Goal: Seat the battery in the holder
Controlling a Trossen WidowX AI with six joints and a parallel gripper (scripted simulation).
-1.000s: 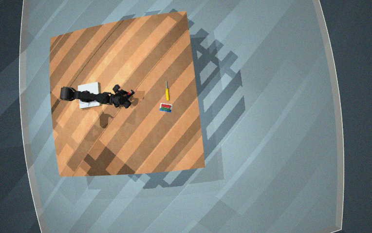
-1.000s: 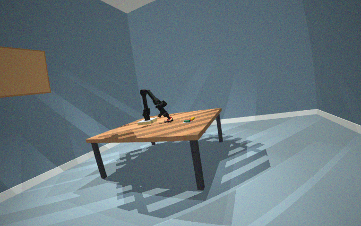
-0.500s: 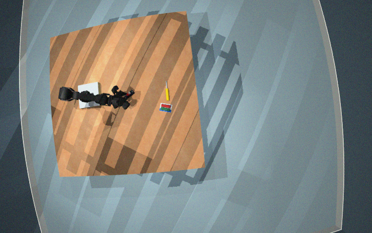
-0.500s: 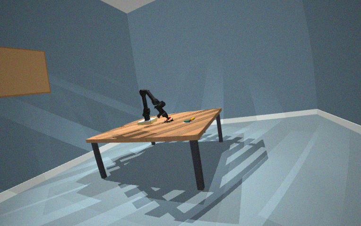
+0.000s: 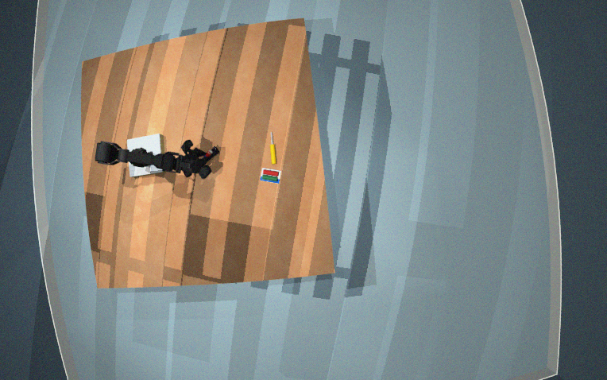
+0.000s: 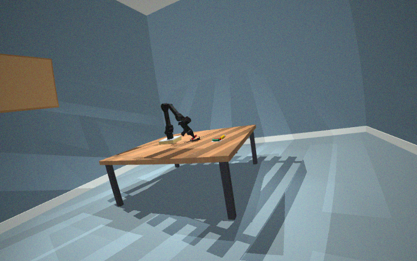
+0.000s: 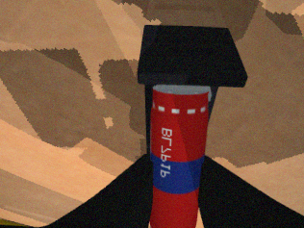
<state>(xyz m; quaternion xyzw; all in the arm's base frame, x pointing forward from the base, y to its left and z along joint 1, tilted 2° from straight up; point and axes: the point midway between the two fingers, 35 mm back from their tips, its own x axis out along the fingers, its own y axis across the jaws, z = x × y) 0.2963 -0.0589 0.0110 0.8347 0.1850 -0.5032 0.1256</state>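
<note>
My gripper tip is 3 cm past the grey plate, 1 cm to the left of it and 1 cm above it. From my gripper tip the other things lie so: grey coil spring (4 cm behind, 2 cm to the right, 1 cm below); yellow-handled screwdriver (31 cm ahead, 2 cm to the right, 2 cm below); battery (1 cm above).
</note>
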